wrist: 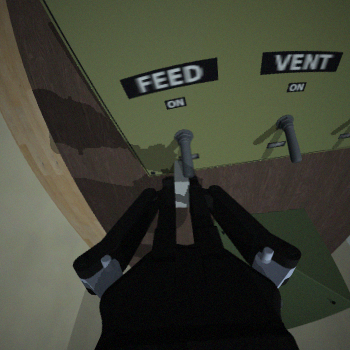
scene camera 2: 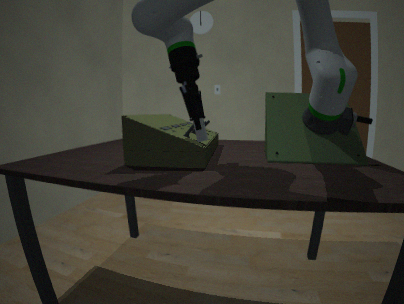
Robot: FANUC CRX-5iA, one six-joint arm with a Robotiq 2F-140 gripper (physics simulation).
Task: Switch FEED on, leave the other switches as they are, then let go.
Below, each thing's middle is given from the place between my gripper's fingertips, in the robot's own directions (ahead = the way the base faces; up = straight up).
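Labels:
Olive switch box [scene camera 2: 160,140]: 16 cm right of my hand, 17 cm ahead.

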